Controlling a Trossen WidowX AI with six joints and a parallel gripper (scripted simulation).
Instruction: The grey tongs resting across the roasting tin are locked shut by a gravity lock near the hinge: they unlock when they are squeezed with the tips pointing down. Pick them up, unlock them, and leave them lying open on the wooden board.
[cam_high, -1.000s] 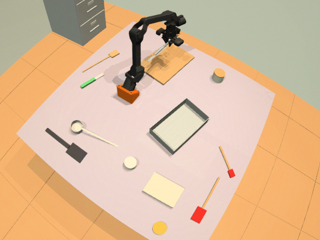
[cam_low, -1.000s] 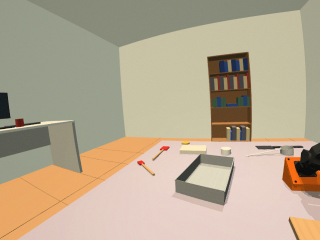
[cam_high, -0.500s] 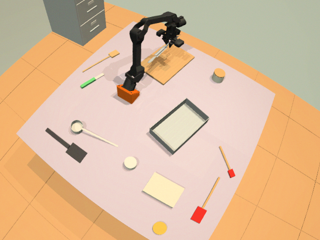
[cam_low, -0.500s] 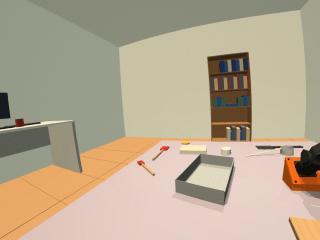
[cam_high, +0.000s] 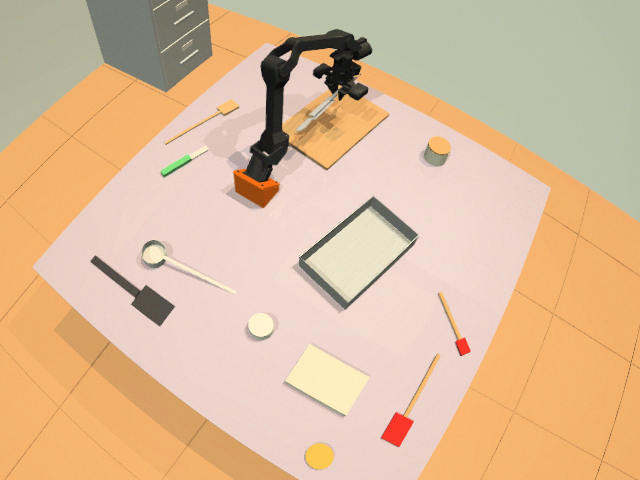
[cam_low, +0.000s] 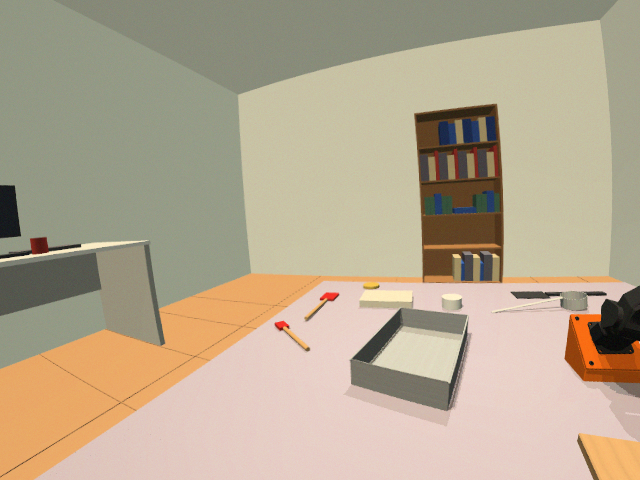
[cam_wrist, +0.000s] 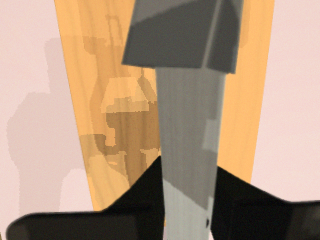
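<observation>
My gripper tip is 12 cm above the wooden board. The rest, counted from my gripper tip: tongs arm 1 cm behind, 7 cm to the right, 2 cm above; then green-handled tool 32 cm behind, 41 cm to the right, 12 cm below; then roasting tin 32 cm ahead, 41 cm to the right, 9 cm below.
</observation>
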